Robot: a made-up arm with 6 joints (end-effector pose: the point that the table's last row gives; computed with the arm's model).
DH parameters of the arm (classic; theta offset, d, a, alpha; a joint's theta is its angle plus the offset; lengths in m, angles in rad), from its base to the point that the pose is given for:
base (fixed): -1.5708 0.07 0 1.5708
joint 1: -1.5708 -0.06 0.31 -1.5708
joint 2: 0 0.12 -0.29 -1.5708
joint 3: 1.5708 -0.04 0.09 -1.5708
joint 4: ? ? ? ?
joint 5: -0.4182 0 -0.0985 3.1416
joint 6: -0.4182 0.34 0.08 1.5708
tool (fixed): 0 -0.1 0 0
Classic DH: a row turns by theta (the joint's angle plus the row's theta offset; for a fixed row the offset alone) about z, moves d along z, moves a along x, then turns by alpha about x.
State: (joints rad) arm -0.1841 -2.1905 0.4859 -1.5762 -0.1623 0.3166
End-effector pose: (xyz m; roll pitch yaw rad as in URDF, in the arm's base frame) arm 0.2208 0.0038 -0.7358 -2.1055 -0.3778 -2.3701
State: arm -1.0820 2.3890 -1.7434 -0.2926 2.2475 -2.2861
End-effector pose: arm 0.0830 0.0754 -0.1478 1.2683 1.2833 -1.4175
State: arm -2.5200 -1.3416 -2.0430 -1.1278 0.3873 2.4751
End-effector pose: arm 0.0208 0.4141 0.4412 1.4582 0.8277 1.6453
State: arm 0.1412 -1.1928 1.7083 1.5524 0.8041 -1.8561
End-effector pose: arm 0.2370 -0.3805 0.2950 1.8320 0.2854 -2.7338
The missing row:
joint 4: -1.5708 0.19 0.11 1.5708
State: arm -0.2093 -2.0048 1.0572 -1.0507 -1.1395 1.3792
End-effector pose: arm 0.5776 -0.0911 -0.7907 -1.3691 -0.4128 1.0363
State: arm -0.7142 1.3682 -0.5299 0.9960 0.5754 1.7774
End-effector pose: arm -0.2346 0.4844 -0.3178 -0.3674 0.1388 -0.1607
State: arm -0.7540 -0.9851 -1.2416 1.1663 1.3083 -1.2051
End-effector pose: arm -0.0260 0.1161 0.2287 2.2532 -0.8784 -0.4712
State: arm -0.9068 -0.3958 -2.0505 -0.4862 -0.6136 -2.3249
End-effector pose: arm 0.2261 0.4754 -0.2287 -1.8530 -0.4165 1.9199
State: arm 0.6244 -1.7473 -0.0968 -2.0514 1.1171 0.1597
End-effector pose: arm 0.4646 -0.5915 -0.2082 -2.6479 -0.3473 -0.3063
